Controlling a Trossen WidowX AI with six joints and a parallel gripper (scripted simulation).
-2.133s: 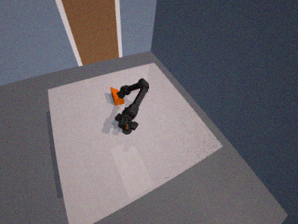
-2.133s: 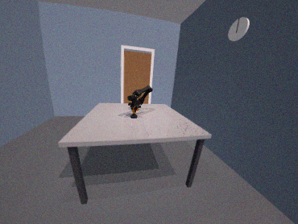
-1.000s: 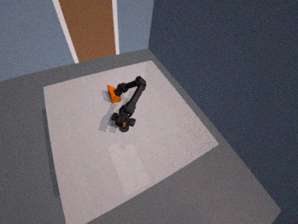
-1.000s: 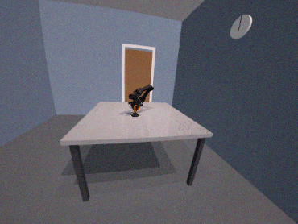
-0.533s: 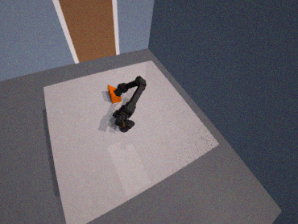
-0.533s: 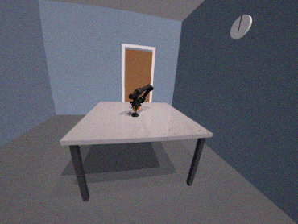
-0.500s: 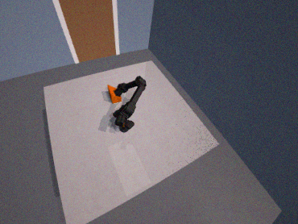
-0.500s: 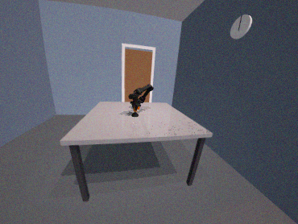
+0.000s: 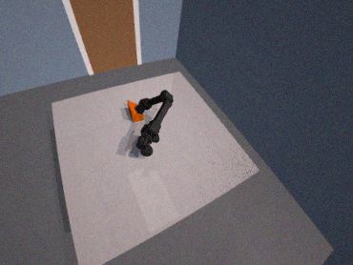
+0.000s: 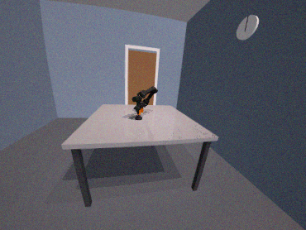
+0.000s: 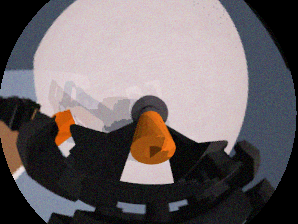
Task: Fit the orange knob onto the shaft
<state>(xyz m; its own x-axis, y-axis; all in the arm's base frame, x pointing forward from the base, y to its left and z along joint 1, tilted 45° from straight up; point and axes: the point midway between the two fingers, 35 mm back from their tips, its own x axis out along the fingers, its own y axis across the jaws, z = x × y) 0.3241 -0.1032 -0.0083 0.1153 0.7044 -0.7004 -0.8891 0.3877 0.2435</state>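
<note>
The orange knob is 2 cm above my gripper tip. From my gripper tip the other things lie so: dark round pedestal (4 cm below).
</note>
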